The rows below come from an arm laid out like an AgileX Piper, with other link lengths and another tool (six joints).
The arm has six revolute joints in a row. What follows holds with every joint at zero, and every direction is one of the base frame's. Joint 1 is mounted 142.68 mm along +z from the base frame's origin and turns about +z. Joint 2 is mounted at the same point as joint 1 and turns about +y. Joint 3 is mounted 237.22 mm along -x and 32.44 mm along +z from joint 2 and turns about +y. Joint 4 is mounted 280.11 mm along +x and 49.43 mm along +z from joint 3 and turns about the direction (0.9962, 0, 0.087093). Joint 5 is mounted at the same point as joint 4 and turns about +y. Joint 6 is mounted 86.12 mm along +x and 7.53 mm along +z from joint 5 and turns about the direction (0.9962, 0, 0.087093). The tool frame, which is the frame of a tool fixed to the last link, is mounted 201.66 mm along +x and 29 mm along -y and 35.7 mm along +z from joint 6; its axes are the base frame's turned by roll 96.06, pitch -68.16 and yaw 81.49 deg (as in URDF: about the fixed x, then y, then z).
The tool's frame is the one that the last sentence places.
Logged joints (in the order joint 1, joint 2, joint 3, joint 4, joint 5, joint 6), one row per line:
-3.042 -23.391 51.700 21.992 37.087 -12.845
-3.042 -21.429 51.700 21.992 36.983 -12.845
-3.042 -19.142 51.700 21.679 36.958 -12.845
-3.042 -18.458 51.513 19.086 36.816 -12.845
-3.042 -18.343 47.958 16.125 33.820 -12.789
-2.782 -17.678 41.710 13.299 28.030 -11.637
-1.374 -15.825 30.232 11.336 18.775 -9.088
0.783 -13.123 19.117 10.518 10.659 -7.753
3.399 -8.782 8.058 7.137 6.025 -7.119
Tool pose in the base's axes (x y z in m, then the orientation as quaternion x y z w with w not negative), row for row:
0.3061 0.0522 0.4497 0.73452 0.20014 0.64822 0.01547
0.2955 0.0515 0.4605 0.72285 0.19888 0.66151 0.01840
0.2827 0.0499 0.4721 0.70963 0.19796 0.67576 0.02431
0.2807 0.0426 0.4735 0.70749 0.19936 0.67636 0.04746
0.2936 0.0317 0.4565 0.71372 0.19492 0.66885 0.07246
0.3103 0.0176 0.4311 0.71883 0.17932 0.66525 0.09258
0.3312 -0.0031 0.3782 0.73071 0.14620 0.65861 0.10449
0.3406 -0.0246 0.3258 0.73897 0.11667 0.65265 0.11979
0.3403 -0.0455 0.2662 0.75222 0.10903 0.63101 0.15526
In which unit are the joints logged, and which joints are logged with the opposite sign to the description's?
The joints are logged in degrees. Opposite sign: joint 1, joint 2, joint 3.
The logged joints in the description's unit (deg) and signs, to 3 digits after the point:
3.042 23.391 -51.700 21.992 37.087 -12.845
3.042 21.429 -51.700 21.992 36.983 -12.845
3.042 19.142 -51.700 21.679 36.958 -12.845
3.042 18.458 -51.513 19.086 36.816 -12.845
3.042 18.343 -47.958 16.125 33.820 -12.789
2.782 17.678 -41.710 13.299 28.030 -11.637
1.374 15.825 -30.232 11.336 18.775 -9.088
-0.783 13.123 -19.117 10.518 10.659 -7.753
-3.399 8.782 -8.058 7.137 6.025 -7.119

